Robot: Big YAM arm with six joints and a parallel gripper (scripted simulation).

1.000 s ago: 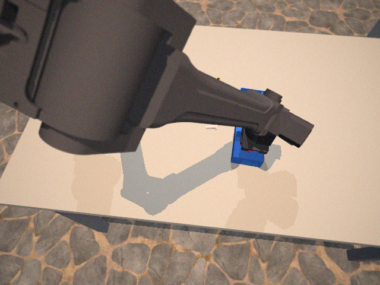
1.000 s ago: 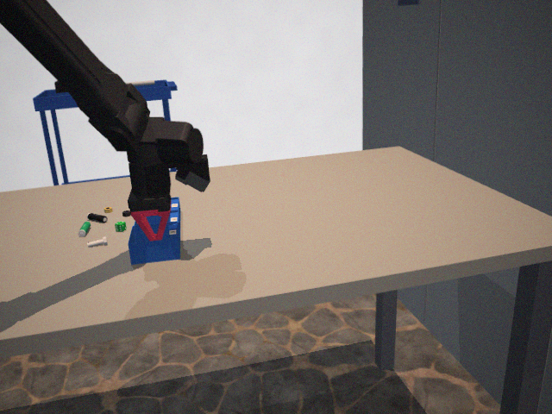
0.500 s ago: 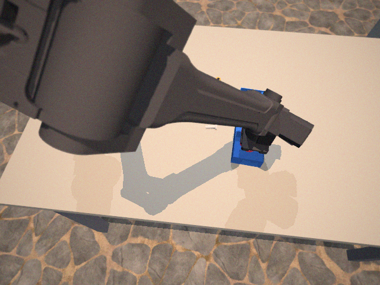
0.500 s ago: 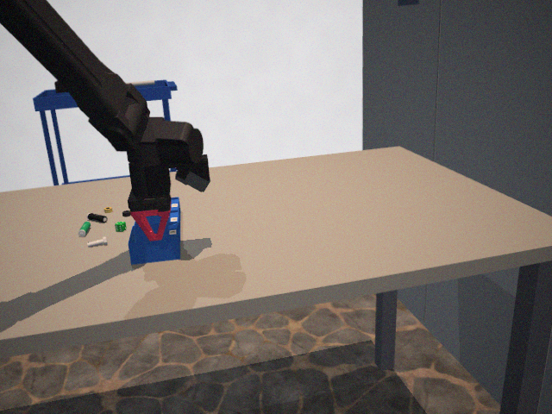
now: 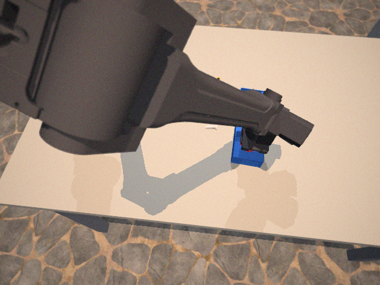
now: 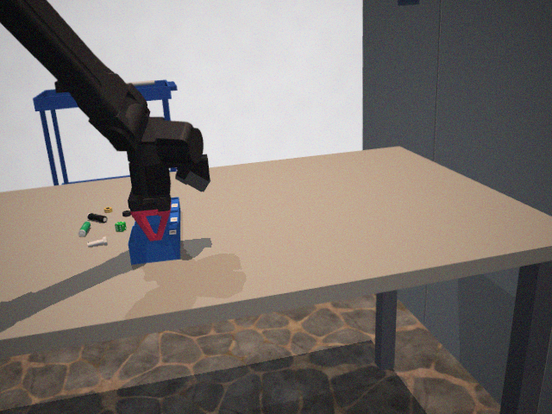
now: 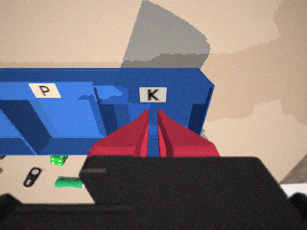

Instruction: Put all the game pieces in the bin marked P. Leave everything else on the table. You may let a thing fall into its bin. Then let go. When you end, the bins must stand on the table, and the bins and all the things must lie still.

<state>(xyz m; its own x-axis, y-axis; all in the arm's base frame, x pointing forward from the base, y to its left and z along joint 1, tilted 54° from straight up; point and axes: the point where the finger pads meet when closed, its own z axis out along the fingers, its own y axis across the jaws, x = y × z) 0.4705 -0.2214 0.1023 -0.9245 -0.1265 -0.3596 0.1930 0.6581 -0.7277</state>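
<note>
My hand is 2 cm short of the blue bin, 8 cm to the right of it and 1 cm above it. Round my hand: bolt: 9 cm behind, 8 cm to the left, 2 cm below; green die: 5 cm behind, 14 cm to the left, 2 cm below; green battery: 12 cm behind, 17 cm to the left, 2 cm below.
</note>
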